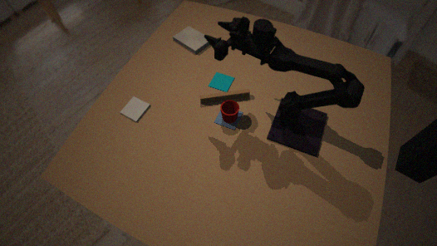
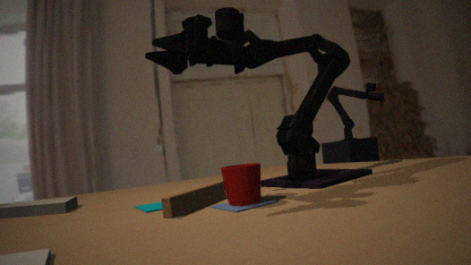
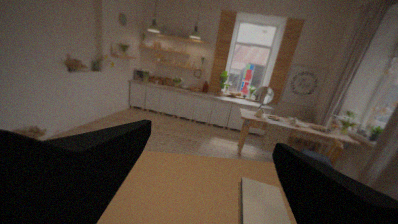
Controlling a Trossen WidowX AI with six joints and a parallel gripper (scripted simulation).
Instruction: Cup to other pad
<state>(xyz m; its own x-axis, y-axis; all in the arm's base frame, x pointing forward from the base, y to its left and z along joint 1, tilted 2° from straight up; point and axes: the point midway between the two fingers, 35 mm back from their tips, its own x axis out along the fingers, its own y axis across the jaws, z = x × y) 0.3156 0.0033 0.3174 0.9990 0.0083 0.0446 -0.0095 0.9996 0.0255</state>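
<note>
The red cup is 13 cm behind my gripper tip, 9 cm to the left of it and 29 cm below it. Round my gripper tip: wooden bar 7 cm behind, 2 cm to the left, 32 cm below; then light blue pad 13 cm behind, 10 cm to the left, 34 cm below; then white tile 24 cm ahead, 28 cm to the left, 33 cm below.
</note>
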